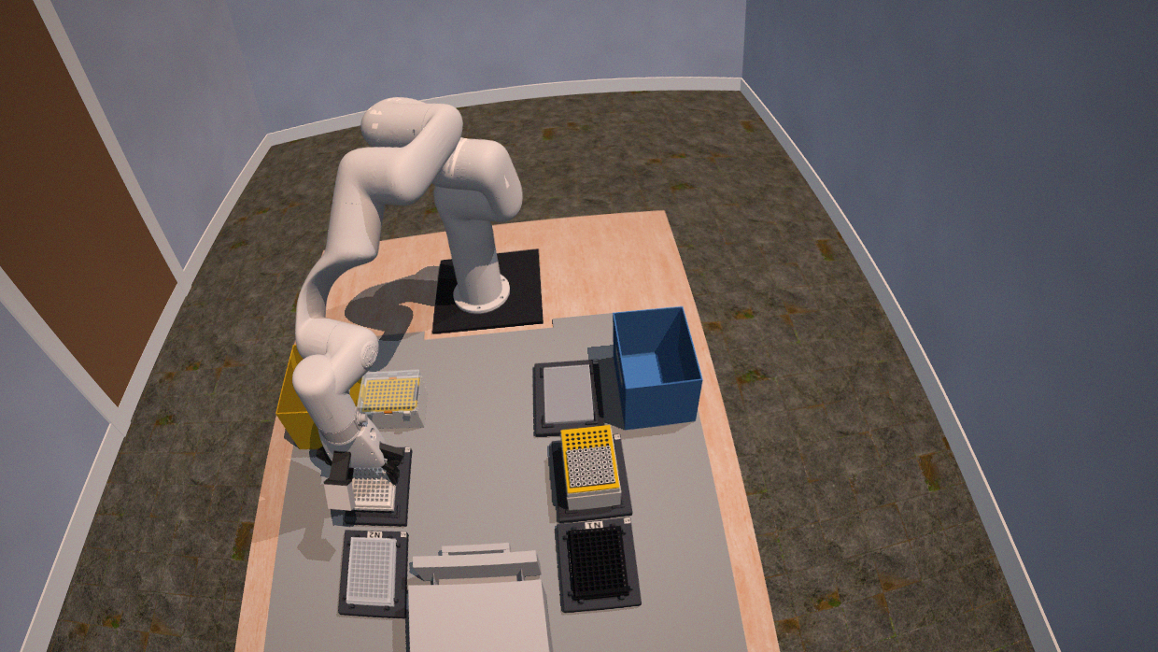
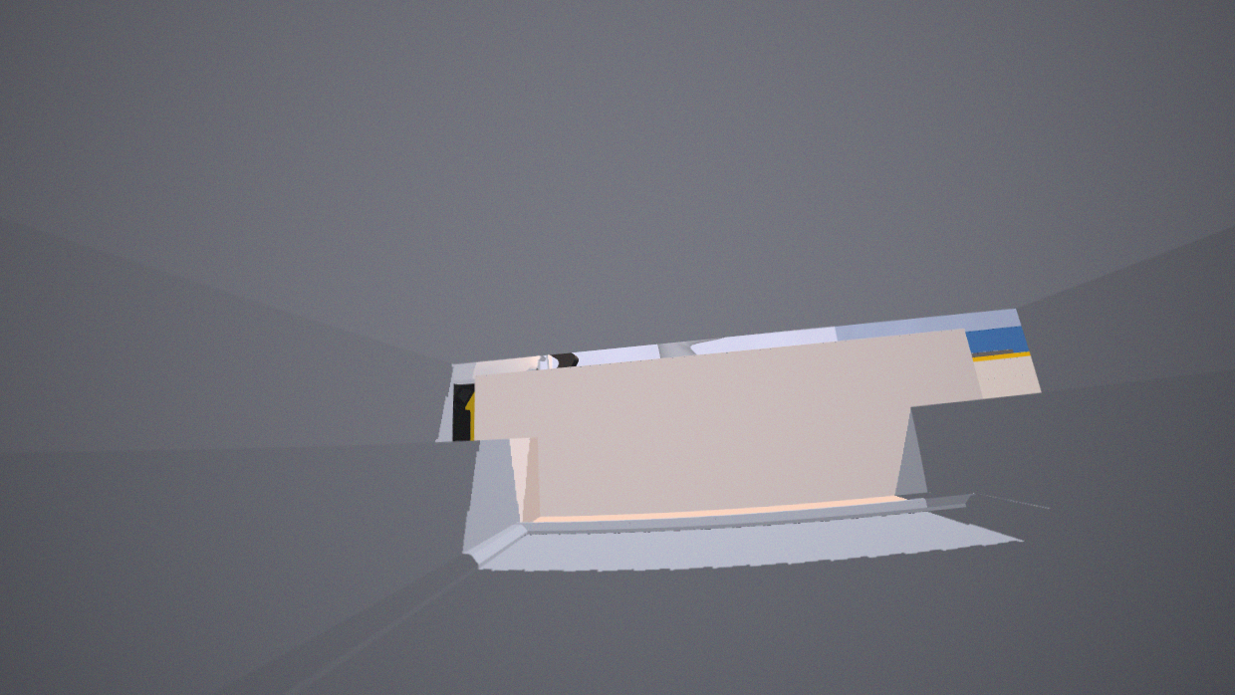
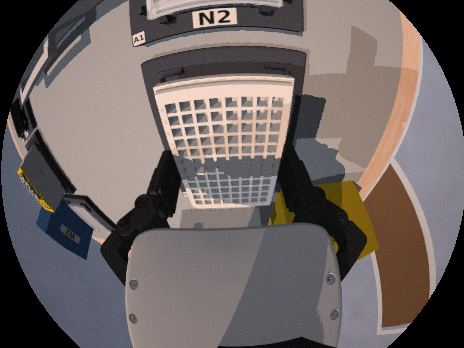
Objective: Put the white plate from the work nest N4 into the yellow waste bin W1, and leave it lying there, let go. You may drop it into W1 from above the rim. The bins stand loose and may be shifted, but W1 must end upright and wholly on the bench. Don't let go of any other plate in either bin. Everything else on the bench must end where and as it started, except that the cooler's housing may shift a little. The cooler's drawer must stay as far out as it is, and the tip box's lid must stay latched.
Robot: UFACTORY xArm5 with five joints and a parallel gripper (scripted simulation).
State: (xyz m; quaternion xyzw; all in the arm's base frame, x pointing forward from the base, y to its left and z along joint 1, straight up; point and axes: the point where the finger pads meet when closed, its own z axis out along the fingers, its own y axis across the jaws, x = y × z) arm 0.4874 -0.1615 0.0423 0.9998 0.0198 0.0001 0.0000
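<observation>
The work nest N4 lies 40 mm below my hand. The rest, counted from my hand: cooler drawer: 280 mm ahead, 210 mm to the left, 20 mm below; white plate: 10 mm below; yellow waste bin W1: 170 mm behind, 140 mm to the right, 10 mm below.
</observation>
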